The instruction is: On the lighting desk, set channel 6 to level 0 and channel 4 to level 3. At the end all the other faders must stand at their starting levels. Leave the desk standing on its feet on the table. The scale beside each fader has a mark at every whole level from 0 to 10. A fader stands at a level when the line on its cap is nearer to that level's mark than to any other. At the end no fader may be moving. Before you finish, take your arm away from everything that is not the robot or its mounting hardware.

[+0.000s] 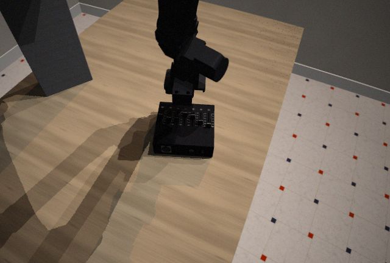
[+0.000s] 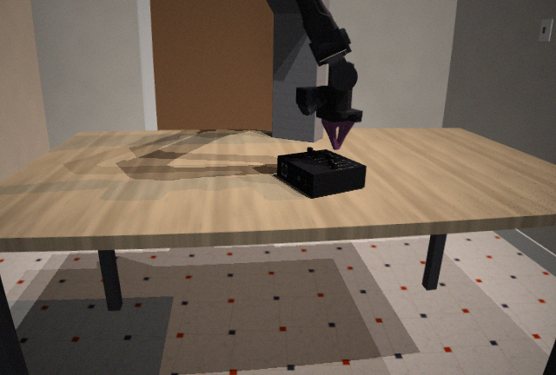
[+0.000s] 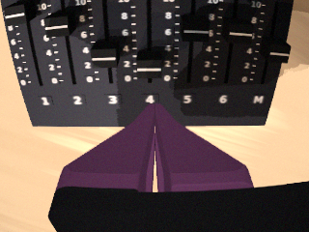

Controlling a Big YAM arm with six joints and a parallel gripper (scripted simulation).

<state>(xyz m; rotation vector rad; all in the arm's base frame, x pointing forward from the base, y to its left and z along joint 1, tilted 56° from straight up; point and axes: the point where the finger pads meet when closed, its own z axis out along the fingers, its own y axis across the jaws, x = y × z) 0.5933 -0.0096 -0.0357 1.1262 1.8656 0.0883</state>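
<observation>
My hand is 10 mm short of the channel 4 cap, 20 mm to the left of it and 20 mm above it. Round my hand: channel 5 cap: 10 mm behind, 40 mm to the right, 20 mm below; then channel 6 cap: 30 mm behind, 50 mm to the right, 20 mm below; then channel 3 cap: 30 mm ahead, 20 mm to the right, 20 mm below.
</observation>
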